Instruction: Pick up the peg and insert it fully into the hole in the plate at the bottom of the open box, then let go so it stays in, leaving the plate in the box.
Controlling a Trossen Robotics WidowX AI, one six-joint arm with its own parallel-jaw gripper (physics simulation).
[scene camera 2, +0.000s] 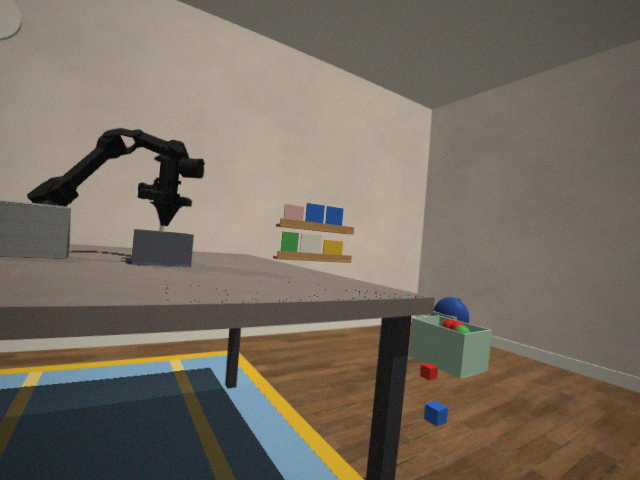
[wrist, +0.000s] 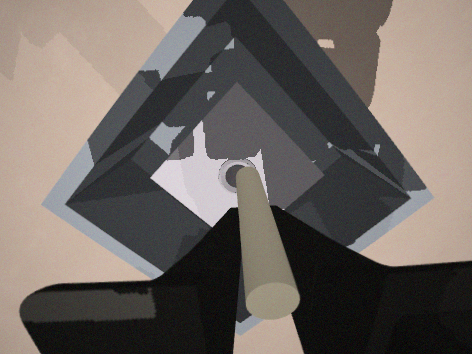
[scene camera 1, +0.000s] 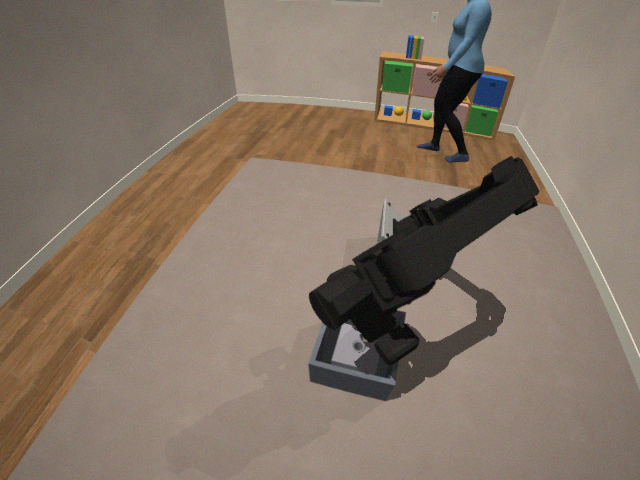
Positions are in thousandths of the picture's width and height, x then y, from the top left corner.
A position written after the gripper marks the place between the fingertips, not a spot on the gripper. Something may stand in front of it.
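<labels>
The gripper is there in scene camera 2 (257, 472), and a grey box is there too, in scene camera 2 (241, 518), but scene camera 2 does not show the grey plate, which is hidden by the grey box. You get the gripper again in the wrist view (537, 609), the grey box in the wrist view (781, 532) and the grey plate in the wrist view (425, 493). As for scene camera 1, the gripper is in scene camera 1 (570, 697), the grey box in scene camera 1 (593, 805) and the grey plate in scene camera 1 (549, 734).
</labels>
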